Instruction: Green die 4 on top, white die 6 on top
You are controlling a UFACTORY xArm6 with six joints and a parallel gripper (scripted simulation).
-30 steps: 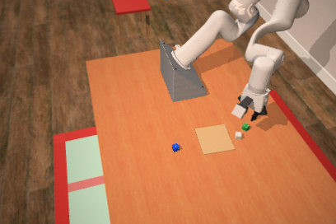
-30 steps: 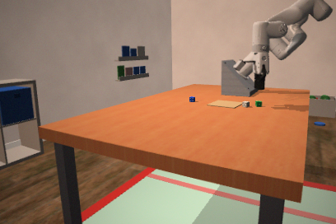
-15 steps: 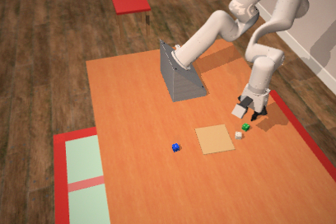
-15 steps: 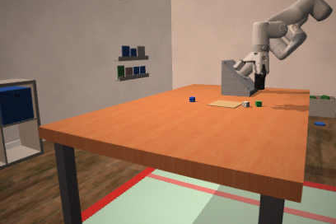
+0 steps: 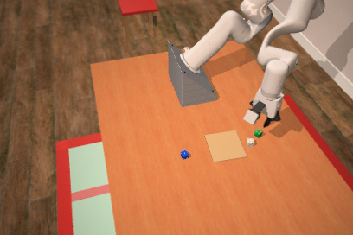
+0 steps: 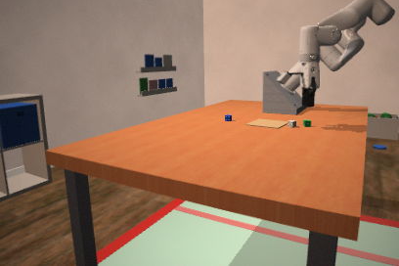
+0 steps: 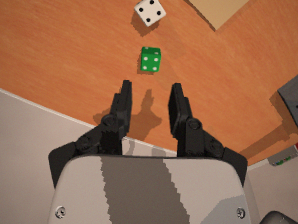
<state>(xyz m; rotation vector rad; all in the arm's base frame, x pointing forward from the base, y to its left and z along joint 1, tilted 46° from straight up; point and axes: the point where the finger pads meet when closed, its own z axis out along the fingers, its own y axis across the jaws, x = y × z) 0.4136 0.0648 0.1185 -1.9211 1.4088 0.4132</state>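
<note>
Right now the green die is 9 cm below my hand. The rest, counted from my hand: tan mat 1 cm behind, 16 cm to the right, 10 cm below; blue die 2 cm behind, 33 cm to the right, 9 cm below; white die 3 cm ahead, 6 cm to the right, 9 cm below.
</note>
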